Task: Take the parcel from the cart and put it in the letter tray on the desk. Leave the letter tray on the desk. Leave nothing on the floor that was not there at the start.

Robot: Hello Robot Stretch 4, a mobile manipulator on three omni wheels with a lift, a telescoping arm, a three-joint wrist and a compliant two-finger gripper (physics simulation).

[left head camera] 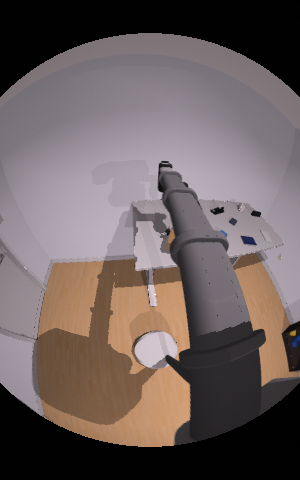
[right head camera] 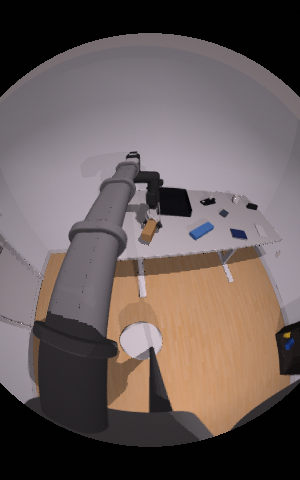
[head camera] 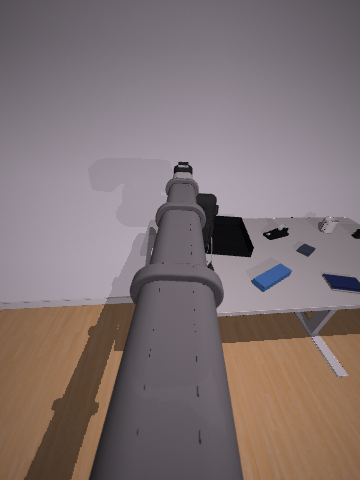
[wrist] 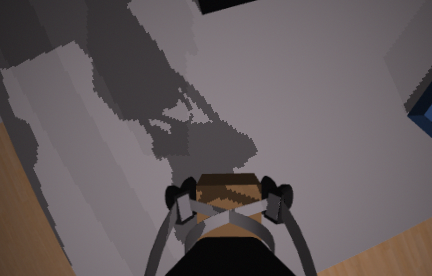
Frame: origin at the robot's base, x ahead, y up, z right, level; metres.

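Seen in the pictures: gripper, fingertip midpoint: (wrist: 228, 191); robot's base, origin of the base link: (left head camera: 155, 348) (right head camera: 141, 339).
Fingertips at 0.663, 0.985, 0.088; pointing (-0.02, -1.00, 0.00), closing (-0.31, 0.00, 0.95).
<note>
Offsets run from my fingertips to a thing's top centre, as dx, dy, dz. "pt": to the spot under its first point. Level surfaces: height alone.
My gripper (right head camera: 151, 223) (wrist: 228, 191) is shut on the parcel, a brown box @[-0.045, +0.050, -0.015] (right head camera: 149, 232) (wrist: 229, 192), with one fingertip on each side of it. It holds the parcel above the left part of the desk @[dy -0.063] (right head camera: 175, 245) (wrist: 320, 150) (head camera: 240, 300). In the left head camera view a part of the parcel @[pt -0.086, +0.048, -0.032] (left head camera: 171, 240) shows beside the arm. The letter tray, black @[+0.365, +0.002, +0.175] (head camera: 232, 237) (right head camera: 175, 202), stands on the desk at the back, beyond and to the right of the parcel in the right head camera view. A corner of the tray @[pt +0.201, -0.048, +0.060] (wrist: 220, 4) shows at the top of the wrist view.
A blue box @[+0.030, -0.033, +0.340] (head camera: 271, 277) (right head camera: 201, 230) lies on the desk right of the parcel. Farther right are a dark blue book @[+0.013, -0.051, +0.660] (head camera: 342, 282), a small dark pad @[+0.259, -0.045, +0.623] (head camera: 305, 249), a black object @[+0.420, +0.007, +0.521] (head camera: 276, 232) and a white mug @[pt +0.472, -0.006, +0.866] (head camera: 328, 225). A round white object (left head camera: 156, 349) (right head camera: 141, 340) is on the floor.
</note>
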